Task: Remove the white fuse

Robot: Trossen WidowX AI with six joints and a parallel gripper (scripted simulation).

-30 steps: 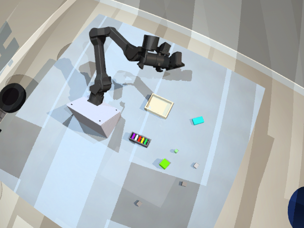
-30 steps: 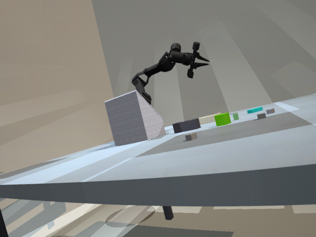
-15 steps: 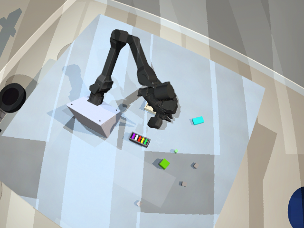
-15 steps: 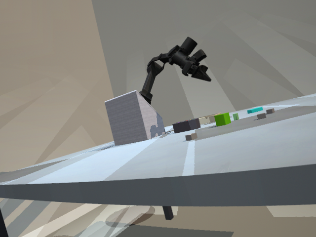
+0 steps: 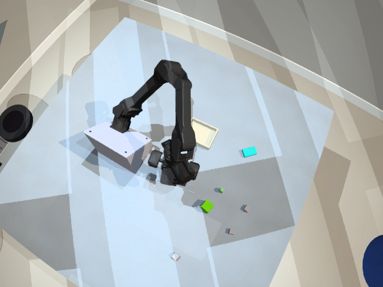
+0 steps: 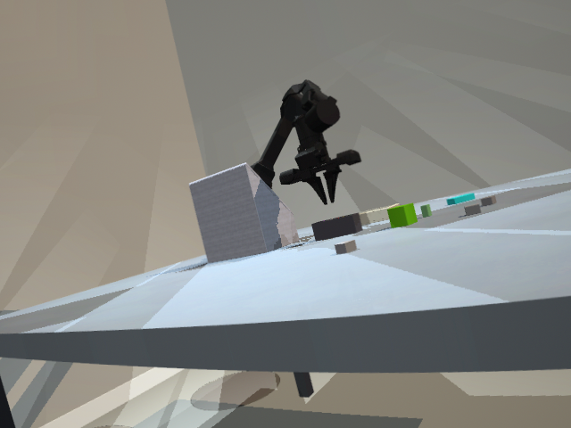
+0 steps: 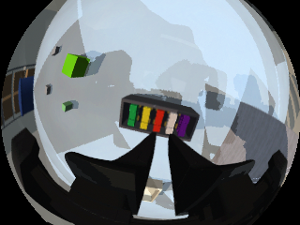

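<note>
The white fuse is 50 mm below my gripper tip and 10 mm behind it. The rest, counted from my gripper tip: yellow fuse 50 mm below, 20 mm ahead; red fuse 50 mm below; purple fuse 50 mm below, 30 mm behind.
</note>
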